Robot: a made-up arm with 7 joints.
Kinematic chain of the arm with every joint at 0, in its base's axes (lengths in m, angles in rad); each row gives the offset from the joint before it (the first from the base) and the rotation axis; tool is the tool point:
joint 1: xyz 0 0 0 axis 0 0.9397 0.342
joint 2: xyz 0 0 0 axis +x
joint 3: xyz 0 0 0 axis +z
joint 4: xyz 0.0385 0 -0.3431 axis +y
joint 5: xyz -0.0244 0 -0.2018 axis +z
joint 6: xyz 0 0 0 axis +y
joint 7: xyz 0 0 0 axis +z
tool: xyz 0 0 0
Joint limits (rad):
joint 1: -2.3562..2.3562
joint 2: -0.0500..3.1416
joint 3: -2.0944..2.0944
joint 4: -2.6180..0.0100
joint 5: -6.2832..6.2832
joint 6: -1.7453..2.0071
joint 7: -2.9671..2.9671
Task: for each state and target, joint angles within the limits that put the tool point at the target. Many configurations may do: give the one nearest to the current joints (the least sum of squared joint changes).
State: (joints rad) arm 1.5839 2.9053 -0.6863 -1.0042 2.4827 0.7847 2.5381
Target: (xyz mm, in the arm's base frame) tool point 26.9 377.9 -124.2
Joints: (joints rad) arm 2.0326 2.6841 -0.5223 -1.8140 2.4827 0.7847 2.5381
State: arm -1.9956 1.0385 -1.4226 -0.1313 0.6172 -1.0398 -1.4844
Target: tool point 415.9 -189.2 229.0
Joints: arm -2.1014 0.5408 -1.4120 -1.0028 0.6172 -1.0398 -1.4844
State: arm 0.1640 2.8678 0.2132 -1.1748 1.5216 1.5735 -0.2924
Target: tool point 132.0 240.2 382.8
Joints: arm -0.4008 2.4715 -0.0570 -1.3522 1.5216 1.5735 -0.2924
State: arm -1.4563 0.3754 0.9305 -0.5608 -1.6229 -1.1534 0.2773
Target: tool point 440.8 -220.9 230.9
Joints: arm -2.0085 -0.0388 0.7901 -0.4849 -1.6229 -1.1534 0.2773
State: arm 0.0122 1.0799 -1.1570 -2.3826 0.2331 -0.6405 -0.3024
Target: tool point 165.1 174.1 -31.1
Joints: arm -0.3939 1.7020 -0.7434 -2.6162 0.2331 -0.6405 -0.3024
